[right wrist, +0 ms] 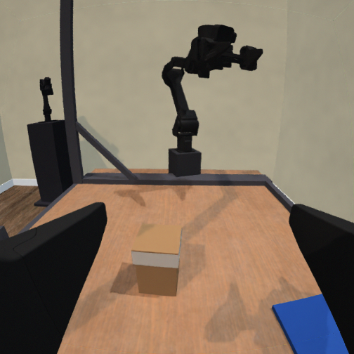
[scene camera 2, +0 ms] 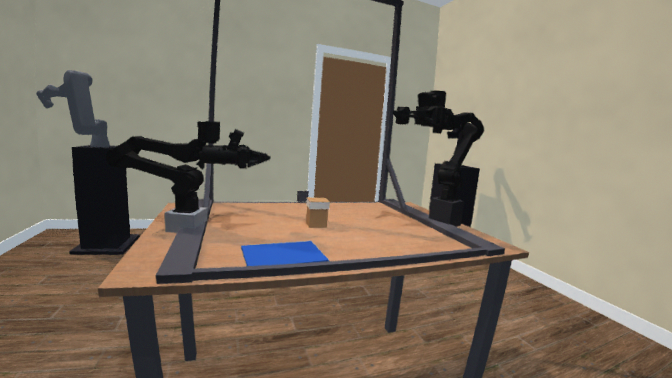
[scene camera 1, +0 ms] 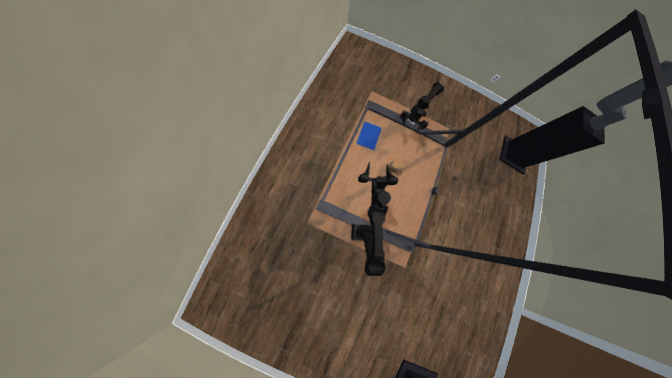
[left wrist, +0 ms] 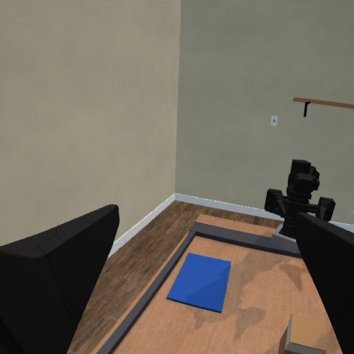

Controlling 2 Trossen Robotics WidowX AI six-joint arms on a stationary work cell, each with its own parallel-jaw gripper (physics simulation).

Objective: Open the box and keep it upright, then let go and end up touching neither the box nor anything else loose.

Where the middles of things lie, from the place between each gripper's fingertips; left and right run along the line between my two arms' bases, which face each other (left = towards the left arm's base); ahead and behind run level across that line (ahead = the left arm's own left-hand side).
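Scene:
The brown box [right wrist: 151, 279] is 22 cm to the right of my left hand, 17 cm behind it and 38 cm below it. Then there's a flat blue mat [scene camera 2: 293, 252], which from that same left hand is 10 cm ahead, 38 cm to the right and 42 cm below.
My right gripper is 20 cm above the brown box, 19 cm to the right of it and 5 cm past it. As for the flat blue mat, that's 25 cm below my right hand, 22 cm ahead of it and 3 cm to the left of it.

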